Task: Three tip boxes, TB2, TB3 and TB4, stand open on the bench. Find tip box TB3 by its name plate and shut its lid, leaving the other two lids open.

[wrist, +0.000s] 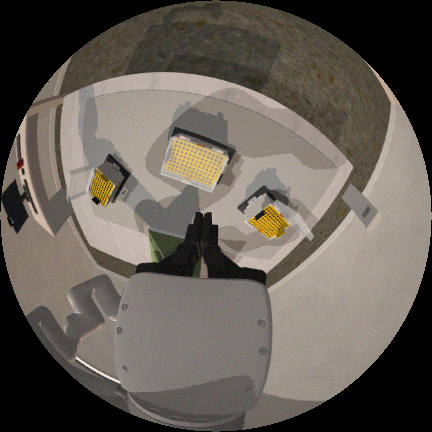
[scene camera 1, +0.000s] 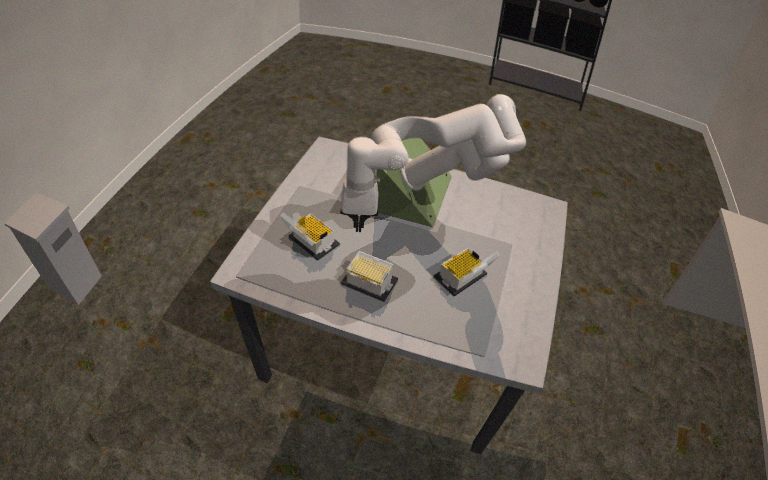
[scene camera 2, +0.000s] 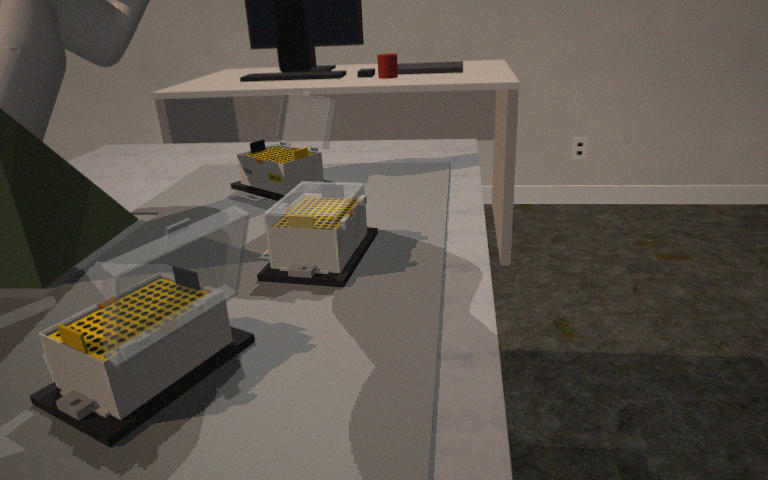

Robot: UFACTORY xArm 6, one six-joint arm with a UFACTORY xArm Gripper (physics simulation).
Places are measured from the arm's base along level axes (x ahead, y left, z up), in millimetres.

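Pixels of known places: gripper, fingertip midpoint: (wrist: 204, 221) (scene camera 1: 358, 228) (scene camera 2: 295, 70); arm's base, link origin: (scene camera 1: 411, 174).
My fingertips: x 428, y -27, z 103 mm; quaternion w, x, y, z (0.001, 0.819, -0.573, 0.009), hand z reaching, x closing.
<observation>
Ahead of a thing's pixels: the offset from my fingertips to its top centre. "spot": to the spot under its first point. Level surfaces: height alone.
The middle tip box @[dy +40, dx -14, dz -152 mm] (scene camera 1: 368, 271) (scene camera 2: 305, 247) (wrist: 195, 162) has its clear lid down over the yellow tip rack. The left box in scene camera 1 (scene camera 1: 312, 230) (scene camera 2: 175, 339) (wrist: 269, 221) has its clear lid @[spot: dy -263, dx -26, dz -86 mm] (scene camera 1: 287, 219) (wrist: 300, 222) raised. The right box in scene camera 1 (scene camera 1: 462, 268) (scene camera 2: 300, 172) (wrist: 102, 187) also has its lid @[dy +368, dx -111, dz -75 mm] (scene camera 1: 491, 259) (scene camera 2: 305, 116) standing open. The name plates are too small to read, so I cannot tell which box is TB3. My gripper (scene camera 1: 358, 229) (wrist: 204, 221) is shut and empty, above the bench behind the middle box, apart from all boxes; it does not show in scene camera 2.
Each box stands on a black base on the grey mat @[dz -229 mm] (scene camera 1: 271, 271) (scene camera 2: 396, 339). The green pyramid-shaped robot mount (scene camera 1: 416, 198) (scene camera 2: 45, 226) stands at the back of the bench. A desk (scene camera 2: 453, 84) with a red cup (scene camera 2: 387, 66) is beyond the bench's right end.
</observation>
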